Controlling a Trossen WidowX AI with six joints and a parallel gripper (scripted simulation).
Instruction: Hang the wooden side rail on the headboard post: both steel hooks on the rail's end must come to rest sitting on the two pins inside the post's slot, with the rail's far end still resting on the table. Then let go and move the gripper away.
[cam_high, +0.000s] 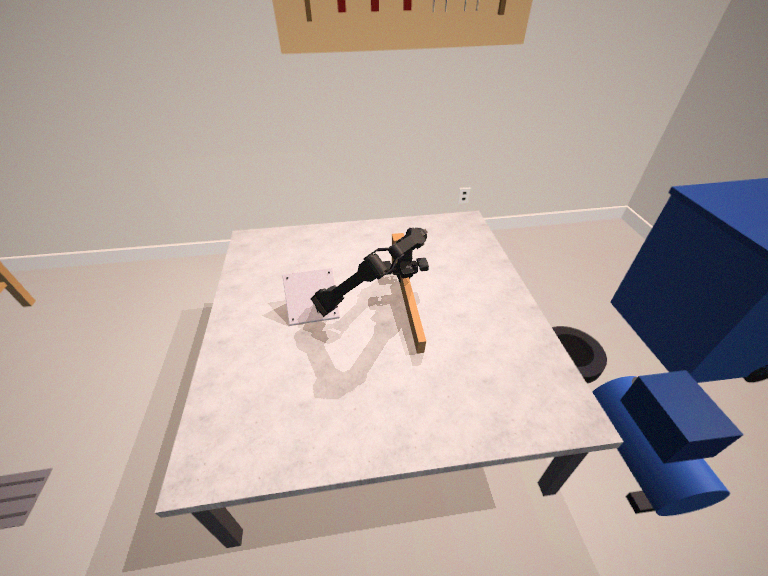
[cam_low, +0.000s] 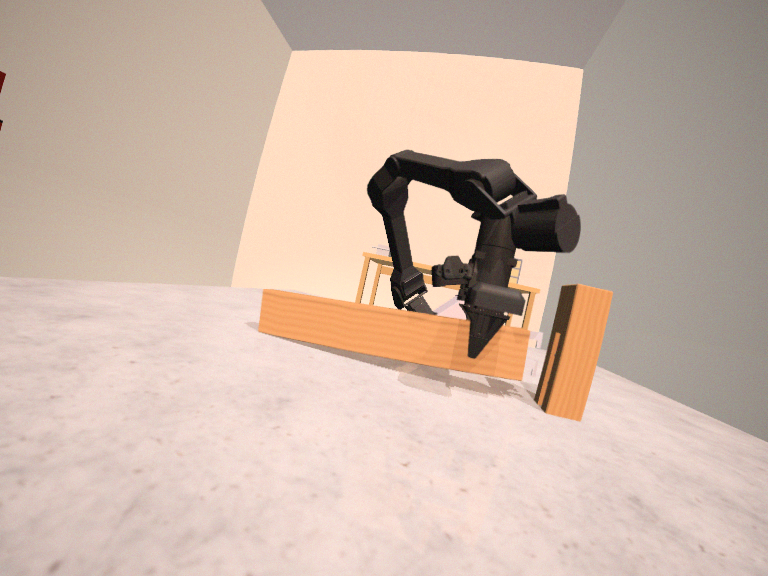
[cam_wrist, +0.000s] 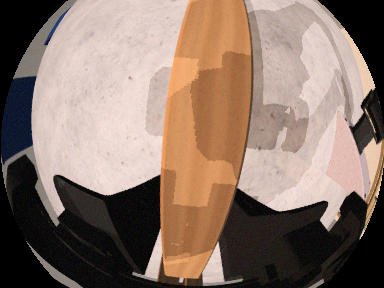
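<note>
Right now the headboard post is 140 mm to the left of my gripper tip, 40 mm above it and 20 mm ahead of it.
</note>
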